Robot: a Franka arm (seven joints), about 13 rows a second.
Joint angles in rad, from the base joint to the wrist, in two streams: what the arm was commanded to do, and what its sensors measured. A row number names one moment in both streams.
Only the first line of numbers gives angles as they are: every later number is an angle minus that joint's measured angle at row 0.
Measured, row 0:
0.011, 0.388, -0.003, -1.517, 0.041, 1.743, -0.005
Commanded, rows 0 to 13:
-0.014, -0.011, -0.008, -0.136, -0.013, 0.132, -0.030
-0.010, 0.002, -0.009, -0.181, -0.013, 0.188, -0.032
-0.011, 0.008, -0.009, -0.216, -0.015, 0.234, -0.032
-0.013, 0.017, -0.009, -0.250, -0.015, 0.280, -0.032
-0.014, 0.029, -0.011, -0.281, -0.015, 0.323, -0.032
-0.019, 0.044, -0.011, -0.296, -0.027, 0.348, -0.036
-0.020, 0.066, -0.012, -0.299, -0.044, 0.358, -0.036
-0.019, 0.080, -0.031, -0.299, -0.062, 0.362, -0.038
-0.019, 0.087, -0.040, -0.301, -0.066, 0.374, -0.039
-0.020, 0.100, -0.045, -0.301, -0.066, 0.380, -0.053
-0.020, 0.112, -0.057, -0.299, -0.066, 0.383, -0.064
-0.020, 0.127, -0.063, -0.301, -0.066, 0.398, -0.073
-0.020, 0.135, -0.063, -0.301, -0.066, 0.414, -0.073
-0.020, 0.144, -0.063, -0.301, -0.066, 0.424, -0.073
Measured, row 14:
-0.021, 0.134, -0.062, -0.296, -0.052, 0.396, -0.066
